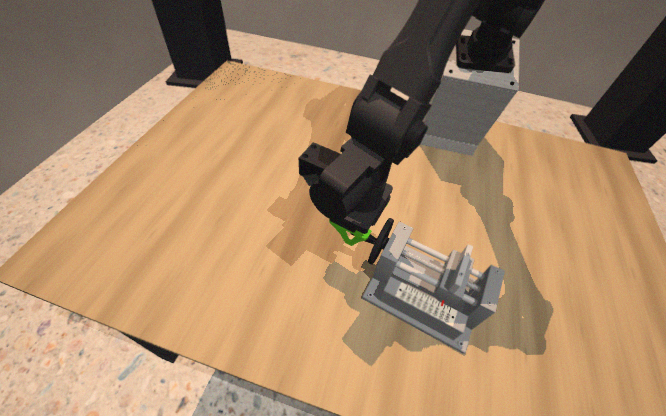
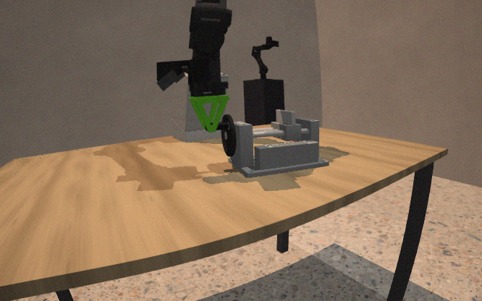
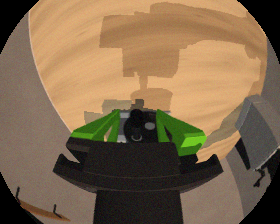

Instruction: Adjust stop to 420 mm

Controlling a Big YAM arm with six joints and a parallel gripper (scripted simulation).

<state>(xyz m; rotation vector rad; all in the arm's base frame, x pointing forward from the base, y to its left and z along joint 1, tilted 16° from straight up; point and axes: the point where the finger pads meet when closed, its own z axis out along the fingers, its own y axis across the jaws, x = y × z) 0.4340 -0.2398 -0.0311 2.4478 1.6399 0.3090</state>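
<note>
Now: the black handwheel 3 cm to the left of my hand, 1 cm below it and 1 cm ahead of it. Round my hand: sliding stop block 18 cm to the left, 6 cm ahead, 1 cm below.
</note>
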